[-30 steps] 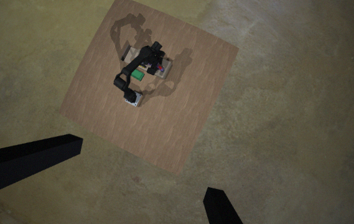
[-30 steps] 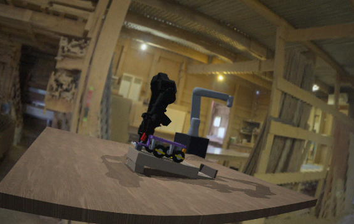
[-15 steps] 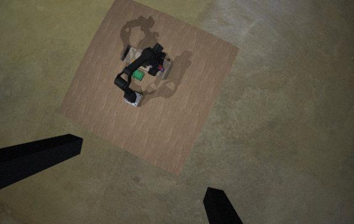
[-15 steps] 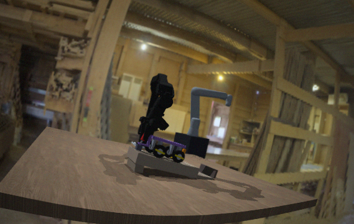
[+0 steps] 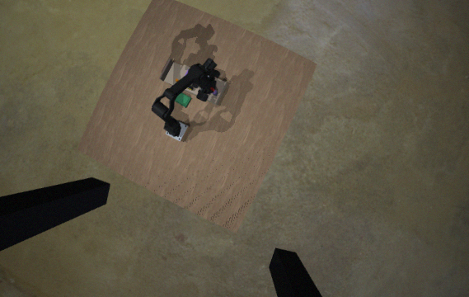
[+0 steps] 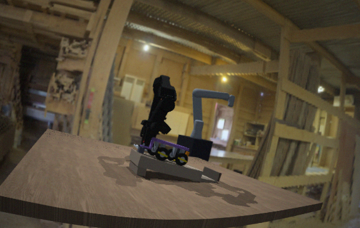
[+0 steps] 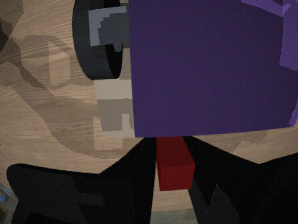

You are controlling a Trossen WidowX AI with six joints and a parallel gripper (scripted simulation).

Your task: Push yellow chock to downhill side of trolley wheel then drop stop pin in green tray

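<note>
My gripper tip is now 7 cm past the green tray, 22 cm to the right of it and 14 cm above it. Also, from my gripper tip: purple trolley 4 cm ahead, 11 cm to the left, 2 cm below; red-headed stop pin right at my gripper tip; yellow chock 1 cm ahead, 22 cm to the left, 5 cm below.
</note>
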